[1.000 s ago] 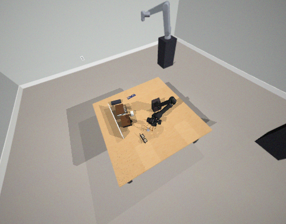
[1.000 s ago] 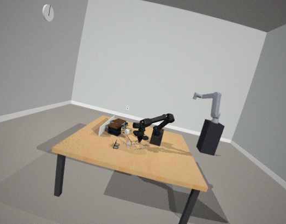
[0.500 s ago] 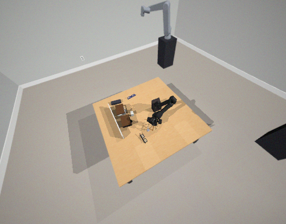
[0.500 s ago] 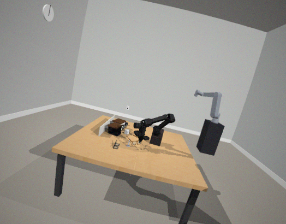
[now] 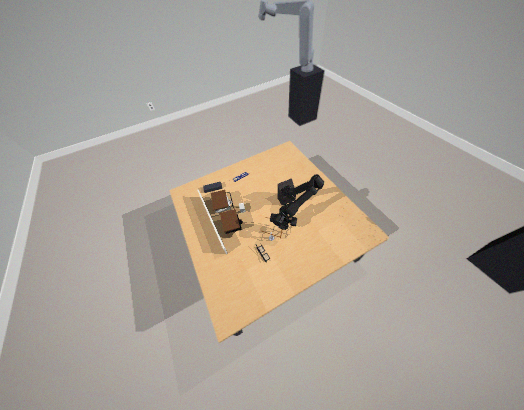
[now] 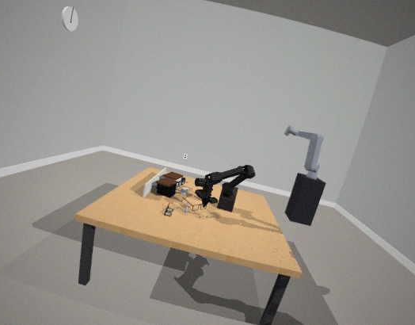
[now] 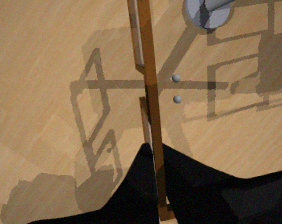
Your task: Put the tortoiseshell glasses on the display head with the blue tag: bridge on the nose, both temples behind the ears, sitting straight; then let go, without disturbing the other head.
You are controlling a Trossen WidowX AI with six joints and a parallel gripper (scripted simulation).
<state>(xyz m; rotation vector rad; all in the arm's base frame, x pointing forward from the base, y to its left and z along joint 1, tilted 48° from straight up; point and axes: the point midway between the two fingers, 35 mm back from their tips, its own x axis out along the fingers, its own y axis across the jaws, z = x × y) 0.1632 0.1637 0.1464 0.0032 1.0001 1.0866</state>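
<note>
Right now my gripper tip is 11 cm short of the small grey stand, 2 cm to the right of it and 4 cm above it. Also, from my gripper tip: dark case 33 cm ahead, 67 cm to the right, 4 cm below; then white back panel 45 cm ahead, 33 cm to the right; then white block 19 cm ahead, 33 cm to the right, 3 cm below.
</note>
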